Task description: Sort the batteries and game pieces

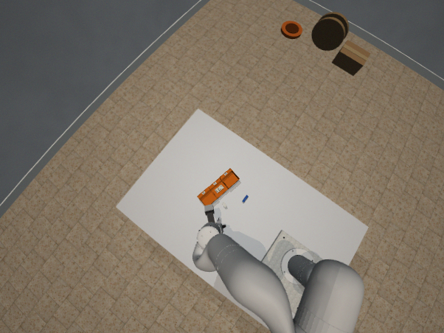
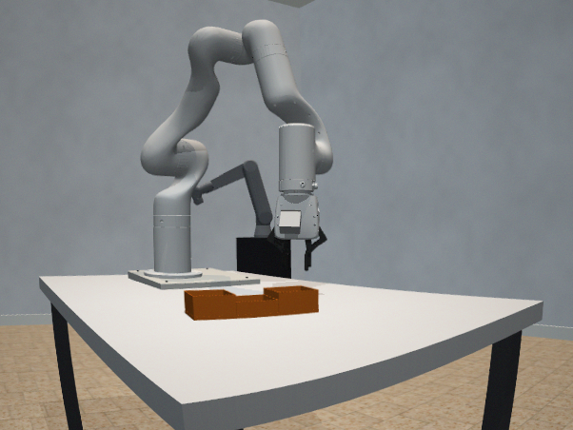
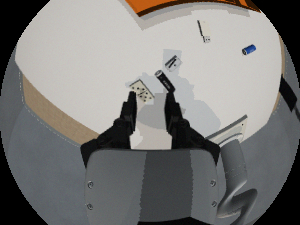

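The black battery lies 3 cm behind my hand, 1 cm to the right of it and 8 cm below it. Also, from my hand: blue battery: 10 cm behind, 22 cm to the right, 8 cm below; bin: 7 cm ahead, 21 cm to the right, 7 cm below.
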